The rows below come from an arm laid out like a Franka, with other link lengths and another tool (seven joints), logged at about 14 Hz.
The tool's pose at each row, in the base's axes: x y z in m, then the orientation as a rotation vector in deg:
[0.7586 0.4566 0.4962 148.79 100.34 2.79]
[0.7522 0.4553 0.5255 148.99 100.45 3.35]
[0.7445 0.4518 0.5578 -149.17 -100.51 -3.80]
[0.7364 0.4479 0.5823 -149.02 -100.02 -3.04]
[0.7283 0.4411 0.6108 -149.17 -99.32 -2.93]
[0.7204 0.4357 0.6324 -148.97 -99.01 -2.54]
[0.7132 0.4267 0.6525 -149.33 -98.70 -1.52]
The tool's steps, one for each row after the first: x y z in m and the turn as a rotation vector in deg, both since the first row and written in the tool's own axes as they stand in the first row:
[-0.0030 -0.0047 -0.0295 0.00 0.43 0.02]
[-0.0085 -0.0097 -0.0620 0.14 0.87 0.06]
[-0.0146 -0.0152 -0.0868 0.75 0.70 0.27]
[-0.0233 -0.0194 -0.1156 1.00 0.78 0.70]
[-0.0309 -0.0242 -0.1375 1.43 0.77 0.80]
[-0.0415 -0.0270 -0.1579 1.69 0.16 1.08]

